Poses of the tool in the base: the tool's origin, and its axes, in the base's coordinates. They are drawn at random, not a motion.
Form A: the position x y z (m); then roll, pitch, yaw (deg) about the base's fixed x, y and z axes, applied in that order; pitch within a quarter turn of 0, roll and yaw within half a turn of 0.
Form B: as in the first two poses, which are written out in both.
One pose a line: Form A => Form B
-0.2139, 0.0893, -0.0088, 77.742, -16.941, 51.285 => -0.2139, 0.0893, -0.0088, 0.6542, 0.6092, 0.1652, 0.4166
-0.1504, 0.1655, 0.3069, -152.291, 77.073, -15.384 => -0.1504, 0.1655, 0.3069, 0.2666, -0.7327, 0.2495, 0.5744
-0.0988, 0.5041, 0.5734, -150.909, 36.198, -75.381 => -0.0988, 0.5041, 0.5734, 0.3728, -0.6804, 0.6243, 0.0920
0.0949, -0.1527, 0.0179, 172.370, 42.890, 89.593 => 0.0949, -0.1527, 0.0179, 0.3010, 0.6419, 0.6716, -0.2152
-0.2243, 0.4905, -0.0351, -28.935, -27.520, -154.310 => -0.2243, 0.4905, -0.0351, 0.1512, -0.2785, 0.1854, -0.9302
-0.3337, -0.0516, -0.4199, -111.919, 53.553, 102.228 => -0.3337, -0.0516, -0.4199, 0.0231, -0.6607, -0.4175, 0.6234
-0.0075, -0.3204, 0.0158, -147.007, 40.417, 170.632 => -0.0075, -0.3204, 0.0158, 0.3084, 0.1712, 0.8888, -0.2926
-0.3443, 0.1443, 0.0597, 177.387, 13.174, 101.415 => -0.3443, 0.1443, 0.0597, 0.1031, 0.6269, 0.7703, -0.0551
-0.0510, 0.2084, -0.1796, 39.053, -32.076, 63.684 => -0.0510, 0.2084, -0.1796, 0.7208, 0.4103, -0.0517, 0.5563
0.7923, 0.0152, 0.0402, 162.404, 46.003, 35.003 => 0.7923, 0.0152, 0.0402, 0.2504, 0.8496, 0.3306, -0.3259
